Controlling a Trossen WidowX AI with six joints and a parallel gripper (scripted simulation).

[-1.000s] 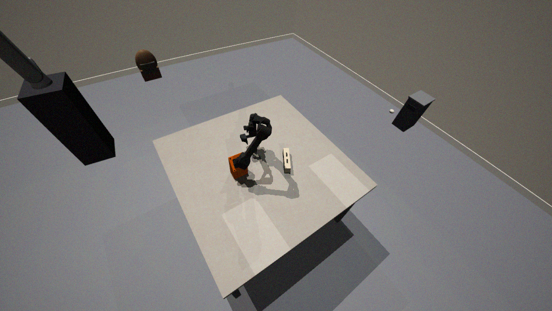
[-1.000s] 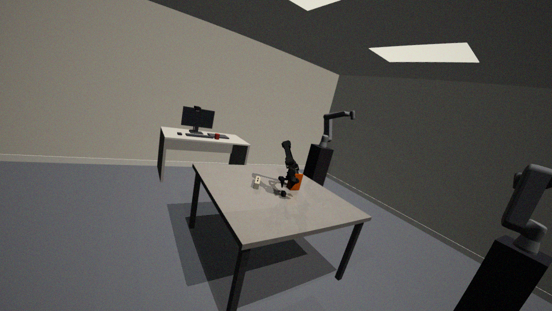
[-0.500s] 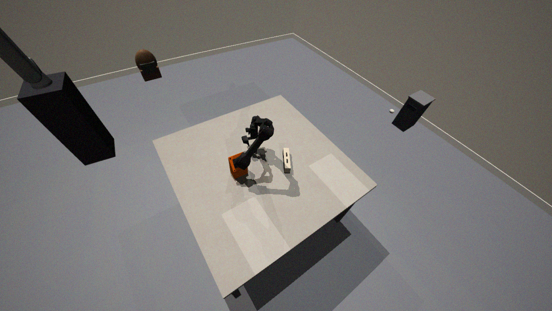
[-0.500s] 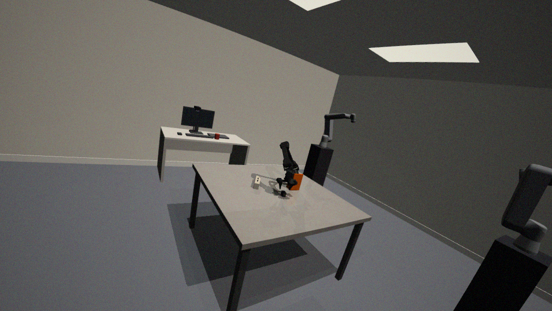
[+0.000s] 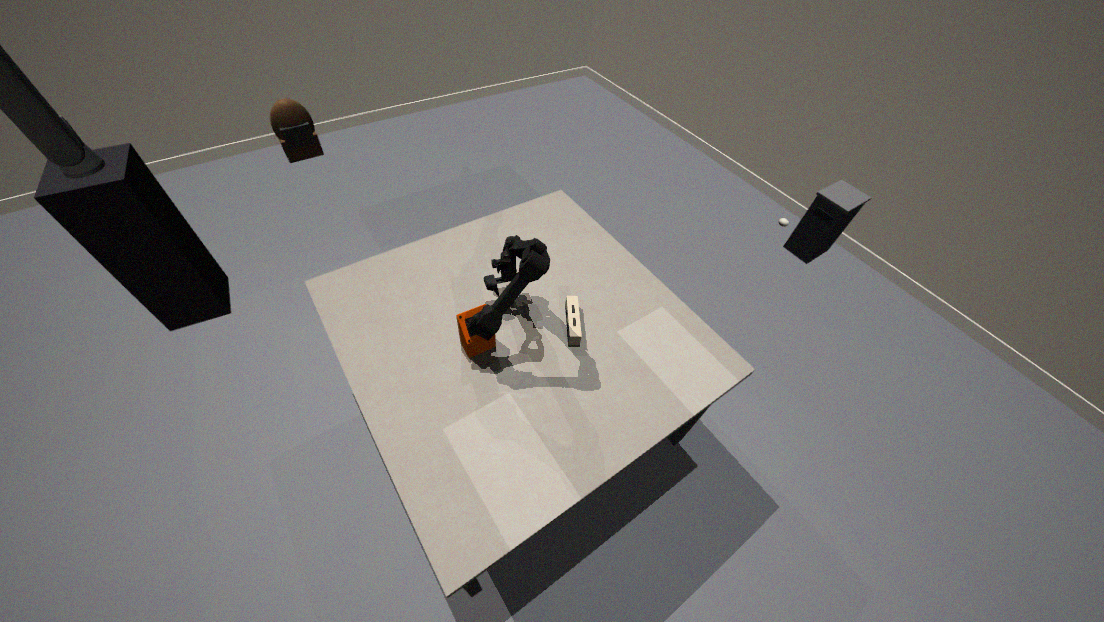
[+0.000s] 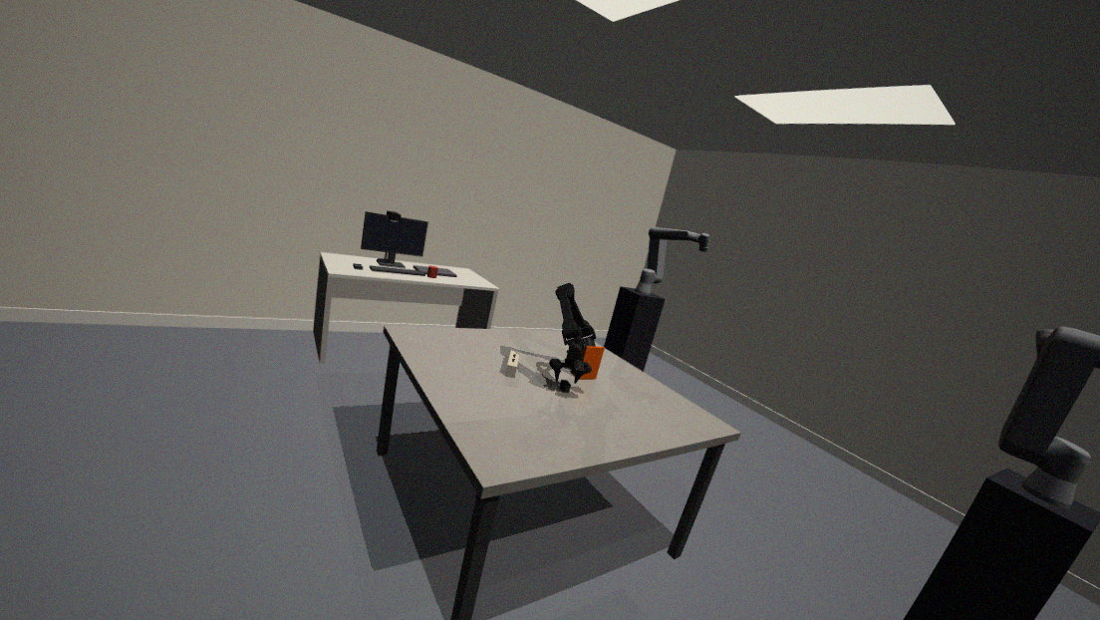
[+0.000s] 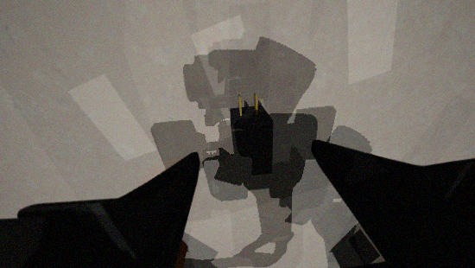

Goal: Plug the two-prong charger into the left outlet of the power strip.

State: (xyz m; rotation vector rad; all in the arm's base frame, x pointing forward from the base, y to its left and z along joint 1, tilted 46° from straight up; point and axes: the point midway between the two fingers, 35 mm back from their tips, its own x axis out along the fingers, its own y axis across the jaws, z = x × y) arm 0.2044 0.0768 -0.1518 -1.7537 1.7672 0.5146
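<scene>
My gripper tip is 20 mm to the right of the black two-prong charger and 20 mm above it.
</scene>
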